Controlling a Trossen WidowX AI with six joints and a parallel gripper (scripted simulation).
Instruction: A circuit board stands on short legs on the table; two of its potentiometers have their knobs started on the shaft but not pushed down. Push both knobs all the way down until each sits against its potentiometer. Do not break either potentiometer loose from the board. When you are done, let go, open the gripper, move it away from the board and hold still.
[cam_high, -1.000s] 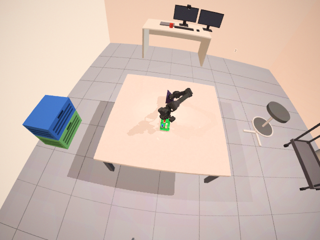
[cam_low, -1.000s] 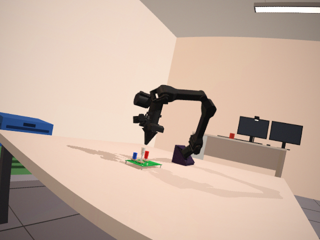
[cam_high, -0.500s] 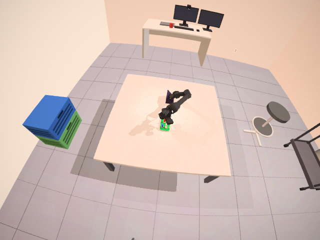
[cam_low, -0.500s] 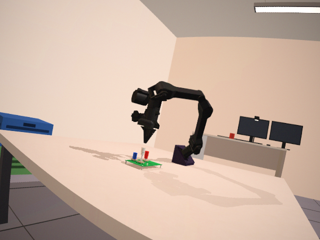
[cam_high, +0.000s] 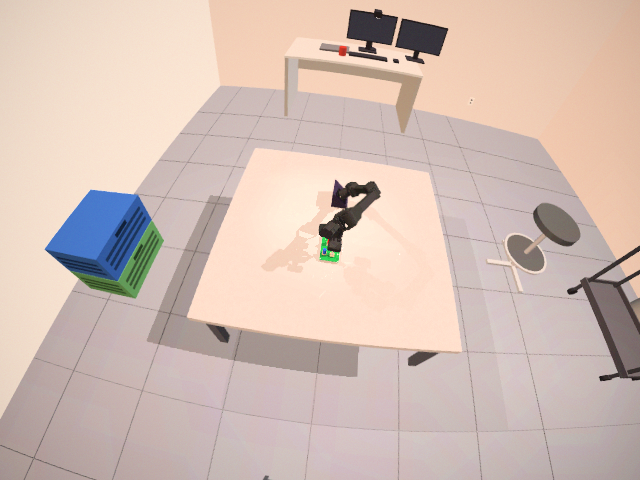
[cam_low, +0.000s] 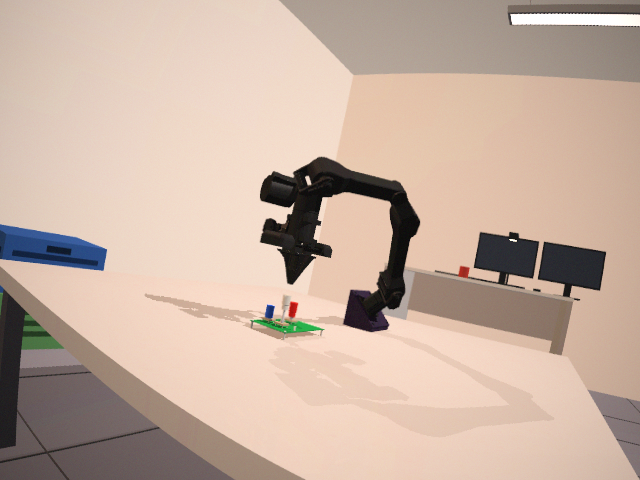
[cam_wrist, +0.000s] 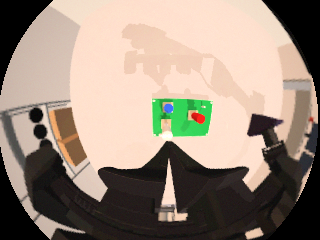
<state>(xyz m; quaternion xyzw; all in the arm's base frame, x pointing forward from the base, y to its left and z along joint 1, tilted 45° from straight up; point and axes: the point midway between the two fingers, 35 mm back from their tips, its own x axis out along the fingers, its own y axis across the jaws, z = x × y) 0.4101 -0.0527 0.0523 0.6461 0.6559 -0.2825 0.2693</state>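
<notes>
The white knob is 4 cm below my gripper tip. From my gripper tip the other things lie so: red knob 6 cm below, 6 cm behind, 2 cm to the right.
</notes>
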